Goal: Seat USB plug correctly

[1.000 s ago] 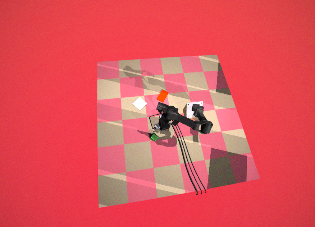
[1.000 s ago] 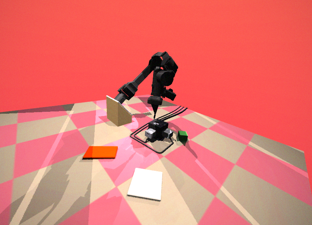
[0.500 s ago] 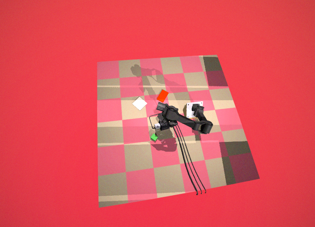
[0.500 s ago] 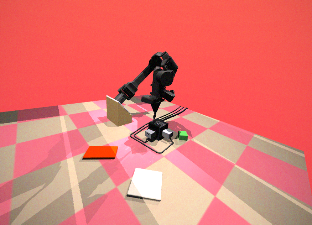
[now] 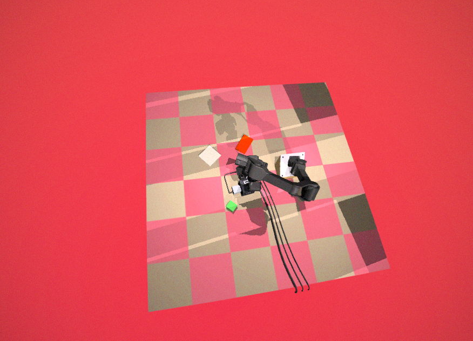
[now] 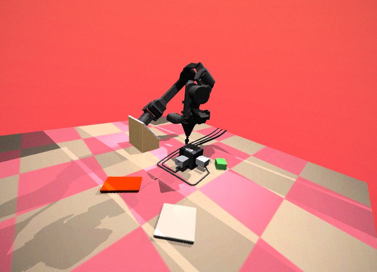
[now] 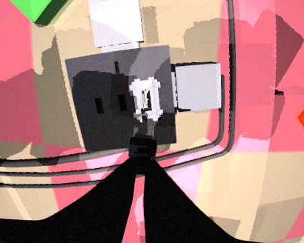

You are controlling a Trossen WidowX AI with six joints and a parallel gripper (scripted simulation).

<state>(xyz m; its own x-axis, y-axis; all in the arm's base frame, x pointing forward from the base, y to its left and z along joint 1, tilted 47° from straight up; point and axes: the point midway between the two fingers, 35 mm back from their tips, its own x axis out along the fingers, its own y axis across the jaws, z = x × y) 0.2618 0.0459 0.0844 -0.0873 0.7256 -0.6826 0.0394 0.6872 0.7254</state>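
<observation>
Right now my gripper tip is 20 mm above the dark USB plug. The rest, counted from my gripper tip: metal-framed socket: 20 mm ahead, 60 mm below; orange plate: 270 mm to the right, 130 mm below; green block: 110 mm ahead, 120 mm to the left, 120 mm below.
</observation>
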